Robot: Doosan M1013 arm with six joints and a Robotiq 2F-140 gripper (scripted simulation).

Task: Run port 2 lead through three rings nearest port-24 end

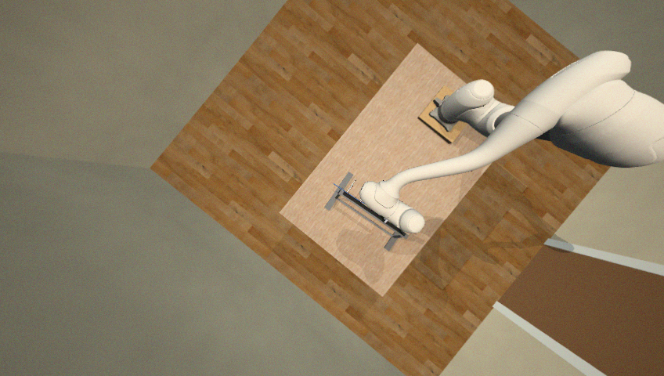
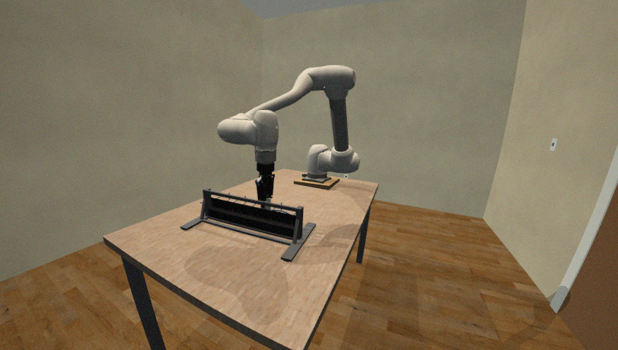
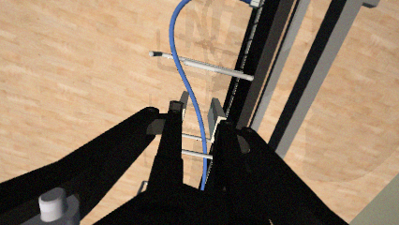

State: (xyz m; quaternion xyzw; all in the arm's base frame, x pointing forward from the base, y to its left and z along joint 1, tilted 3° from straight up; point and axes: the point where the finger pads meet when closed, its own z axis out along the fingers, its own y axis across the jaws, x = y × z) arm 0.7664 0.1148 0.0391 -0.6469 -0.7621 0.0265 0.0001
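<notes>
Now: hand 7 cm short of the rack, 4 cm to the left of it and 2 cm above it.
</notes>
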